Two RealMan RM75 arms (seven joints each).
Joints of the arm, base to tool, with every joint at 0 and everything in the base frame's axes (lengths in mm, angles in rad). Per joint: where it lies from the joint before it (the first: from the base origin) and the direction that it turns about. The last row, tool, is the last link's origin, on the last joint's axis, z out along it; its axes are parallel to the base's.
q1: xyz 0 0 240.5 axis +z
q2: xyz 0 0 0 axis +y
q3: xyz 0 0 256 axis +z
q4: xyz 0 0 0 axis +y
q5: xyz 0 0 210 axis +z
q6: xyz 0 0 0 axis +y
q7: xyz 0 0 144 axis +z
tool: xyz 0 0 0
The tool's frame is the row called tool.
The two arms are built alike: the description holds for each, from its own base.
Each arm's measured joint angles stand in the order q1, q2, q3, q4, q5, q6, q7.
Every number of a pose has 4 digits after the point.
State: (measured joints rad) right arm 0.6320 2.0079 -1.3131 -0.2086 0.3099 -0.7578 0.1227; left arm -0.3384 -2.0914 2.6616 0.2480 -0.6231 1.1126 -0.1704
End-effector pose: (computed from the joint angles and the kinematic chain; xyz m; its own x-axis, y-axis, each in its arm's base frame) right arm 0.3362 0.4252 0.0729 0.6635 0.0002 -0.7482 -0.7353 0.1849 -0.6520; left arm -0.3035 0.2603 -0.1057 0.8001 0.1019 0.5911 0.5194 -0.6106 -0.5978
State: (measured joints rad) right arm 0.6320 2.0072 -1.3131 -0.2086 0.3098 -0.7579 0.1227; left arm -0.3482 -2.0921 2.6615 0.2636 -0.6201 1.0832 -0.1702
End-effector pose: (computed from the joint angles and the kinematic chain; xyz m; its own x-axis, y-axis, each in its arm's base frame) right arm 0.3362 0.4253 0.0733 0.6640 0.0006 -0.7477 -0.7349 0.1851 -0.6524; left arm -0.3000 0.2633 -0.1098 0.8026 0.1120 0.5858 0.5179 -0.6181 -0.5914
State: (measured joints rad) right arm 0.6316 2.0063 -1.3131 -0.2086 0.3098 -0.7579 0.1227; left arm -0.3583 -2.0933 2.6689 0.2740 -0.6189 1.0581 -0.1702
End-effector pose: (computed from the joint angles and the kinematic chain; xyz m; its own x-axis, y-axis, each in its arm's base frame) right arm 0.3365 0.4252 0.0737 0.6645 0.0007 -0.7473 -0.7343 0.1857 -0.6529; left arm -0.2969 0.2652 -0.1141 0.8075 0.1208 0.5774 0.5121 -0.6293 -0.5846
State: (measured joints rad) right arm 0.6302 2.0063 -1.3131 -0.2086 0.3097 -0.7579 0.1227; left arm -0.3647 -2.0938 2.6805 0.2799 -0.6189 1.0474 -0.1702
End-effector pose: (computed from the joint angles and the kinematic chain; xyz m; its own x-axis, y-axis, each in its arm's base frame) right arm 0.3371 0.4247 0.0737 0.6646 -0.0003 -0.7472 -0.7340 0.1867 -0.6529; left arm -0.2945 0.2654 -0.1170 0.8110 0.1229 0.5720 0.5048 -0.6412 -0.5780
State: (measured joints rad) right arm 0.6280 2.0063 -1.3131 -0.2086 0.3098 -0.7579 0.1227; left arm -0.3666 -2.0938 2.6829 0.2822 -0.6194 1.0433 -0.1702
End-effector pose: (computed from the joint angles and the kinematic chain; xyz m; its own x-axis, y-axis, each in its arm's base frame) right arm 0.3381 0.4240 0.0737 0.6645 -0.0017 -0.7473 -0.7337 0.1884 -0.6529; left arm -0.2938 0.2657 -0.1178 0.8118 0.1241 0.5706 0.5036 -0.6436 -0.5764
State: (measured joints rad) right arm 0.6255 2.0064 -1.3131 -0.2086 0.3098 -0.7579 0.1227; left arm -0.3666 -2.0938 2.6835 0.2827 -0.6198 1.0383 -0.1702
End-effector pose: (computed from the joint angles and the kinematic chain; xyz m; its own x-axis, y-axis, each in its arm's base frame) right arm 0.3391 0.4231 0.0737 0.6645 -0.0034 -0.7473 -0.7332 0.1902 -0.6528; left arm -0.2944 0.2656 -0.1182 0.8130 0.1278 0.5680 0.5039 -0.6432 -0.5765
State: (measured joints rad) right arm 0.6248 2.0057 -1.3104 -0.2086 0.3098 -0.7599 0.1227; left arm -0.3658 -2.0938 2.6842 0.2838 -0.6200 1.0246 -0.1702
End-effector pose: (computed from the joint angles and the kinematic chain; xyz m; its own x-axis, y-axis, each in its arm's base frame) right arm 0.3395 0.4229 0.0746 0.6641 -0.0009 -0.7476 -0.7335 0.1928 -0.6518; left arm -0.2960 0.2652 -0.1193 0.8164 0.1385 0.5607 0.5052 -0.6417 -0.5770
